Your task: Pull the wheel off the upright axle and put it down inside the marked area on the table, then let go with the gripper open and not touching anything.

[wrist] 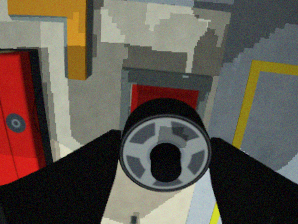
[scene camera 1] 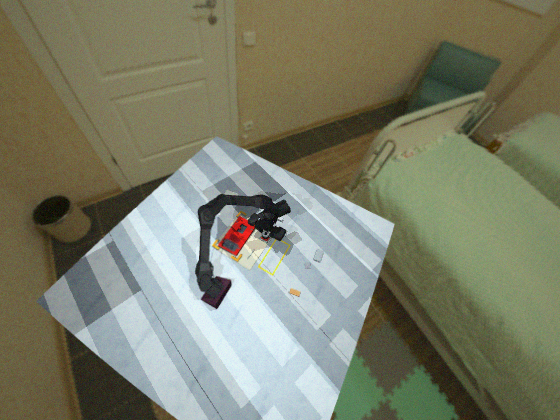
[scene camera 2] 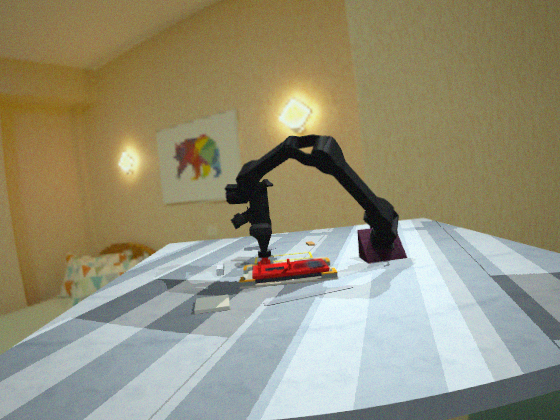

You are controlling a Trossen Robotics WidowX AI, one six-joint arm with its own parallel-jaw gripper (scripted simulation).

Labels:
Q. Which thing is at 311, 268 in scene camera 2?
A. A red base.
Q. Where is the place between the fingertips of my gripper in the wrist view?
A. At 165, 142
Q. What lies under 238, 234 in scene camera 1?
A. A red base.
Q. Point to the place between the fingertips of my gripper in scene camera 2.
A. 264, 253

